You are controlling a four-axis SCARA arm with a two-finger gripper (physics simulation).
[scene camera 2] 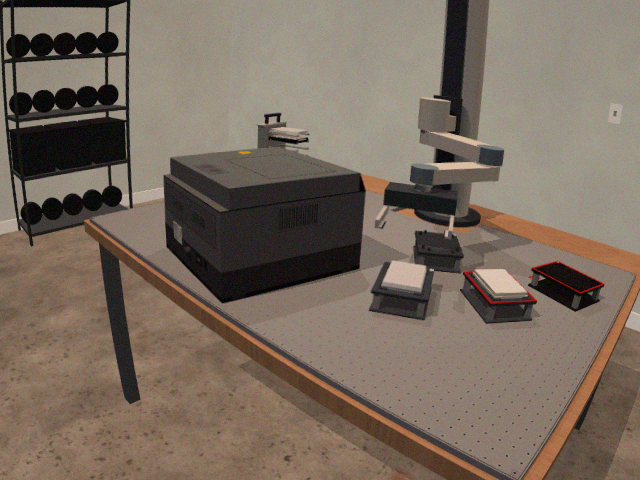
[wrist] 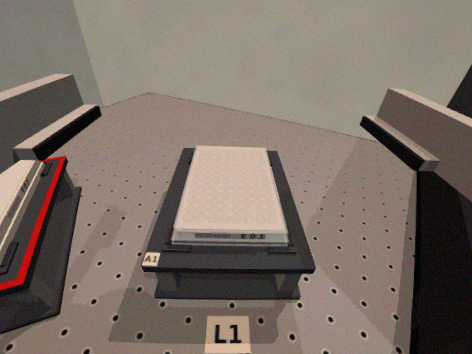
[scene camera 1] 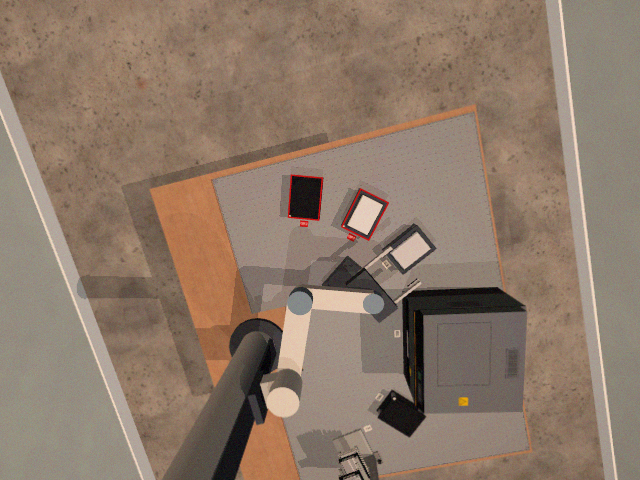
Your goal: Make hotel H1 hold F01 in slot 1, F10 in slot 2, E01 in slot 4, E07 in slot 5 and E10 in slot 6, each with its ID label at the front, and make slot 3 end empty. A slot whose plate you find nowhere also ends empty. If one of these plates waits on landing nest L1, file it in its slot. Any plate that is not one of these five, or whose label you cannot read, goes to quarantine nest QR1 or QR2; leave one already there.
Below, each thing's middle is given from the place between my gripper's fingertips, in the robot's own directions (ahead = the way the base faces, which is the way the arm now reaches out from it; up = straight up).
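Scene:
With the plate E01 [scene camera 2: 401, 276], my hand is 4 cm short of it, 9 cm above it and 2 cm to the right of it. The landing nest L1 [scene camera 2: 428, 279] is 4 cm ahead of my hand, 2 cm to the left of it and 11 cm below it. I find the nest RG [scene camera 2: 439, 246] 23 cm behind my hand, 11 cm below it and 5 cm to the right of it, while the plate F07 [scene camera 2: 499, 283] lies 19 cm to the left of my hand, 10 cm behind it and 9 cm below it.

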